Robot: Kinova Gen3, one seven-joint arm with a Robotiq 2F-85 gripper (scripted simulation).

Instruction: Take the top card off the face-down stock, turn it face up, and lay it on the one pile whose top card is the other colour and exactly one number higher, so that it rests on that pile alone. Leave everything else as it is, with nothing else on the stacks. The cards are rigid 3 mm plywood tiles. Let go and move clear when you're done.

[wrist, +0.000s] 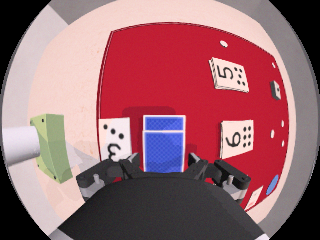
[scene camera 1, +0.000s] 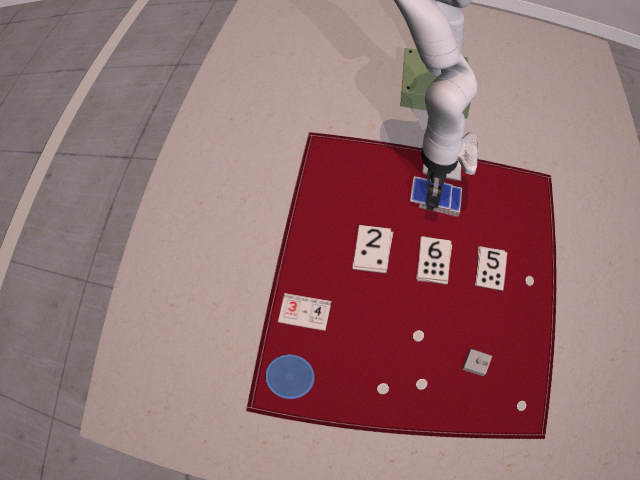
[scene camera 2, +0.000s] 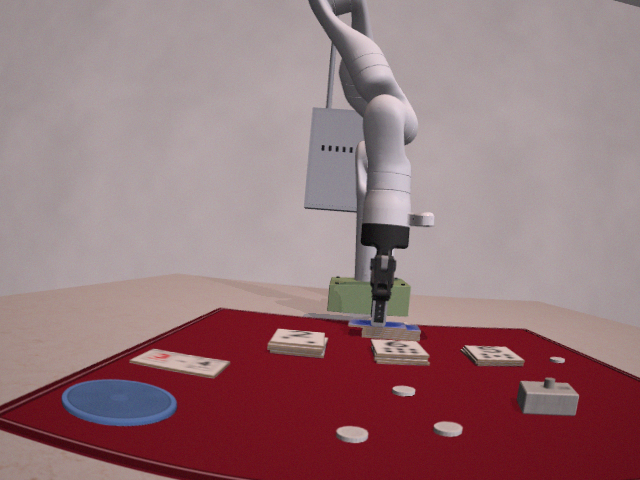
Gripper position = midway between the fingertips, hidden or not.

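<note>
The gripper (scene camera 2: 377, 322), (wrist: 163, 159), (scene camera 1: 432, 191) can be seen in scene camera 2, in the wrist view and in scene camera 1, and the wrist view also shows a red mat (wrist: 163, 69).
</note>
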